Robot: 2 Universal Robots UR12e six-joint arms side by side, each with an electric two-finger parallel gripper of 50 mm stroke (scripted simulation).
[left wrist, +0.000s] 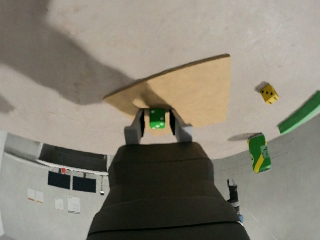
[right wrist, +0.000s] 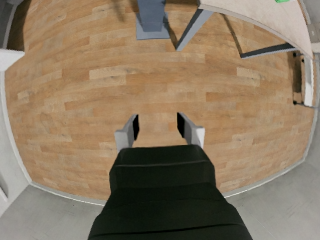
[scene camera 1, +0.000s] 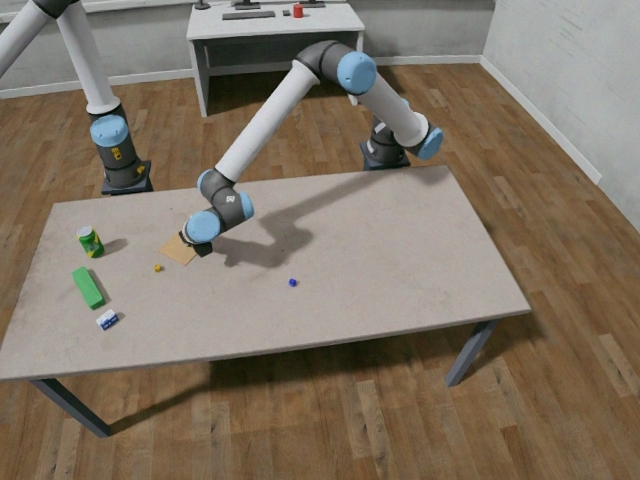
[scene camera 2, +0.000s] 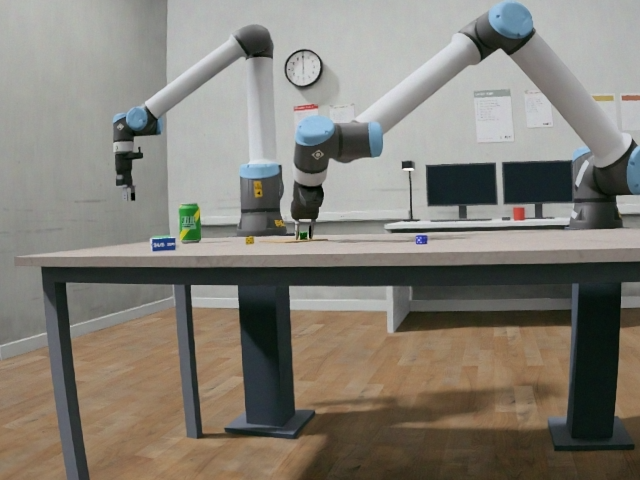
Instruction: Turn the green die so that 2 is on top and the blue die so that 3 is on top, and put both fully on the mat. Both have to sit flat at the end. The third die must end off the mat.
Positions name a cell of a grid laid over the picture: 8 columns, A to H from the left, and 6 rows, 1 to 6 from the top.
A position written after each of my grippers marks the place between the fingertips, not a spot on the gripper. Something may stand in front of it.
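Left wrist view: my left gripper (left wrist: D3) and a tan mat (left wrist: E3) visible. Right wrist view: my right gripper (right wrist: D4) visible; the tan mat is out of frame in the right wrist view. Scene camera 1: a long green block (scene camera 1: B4) visible.
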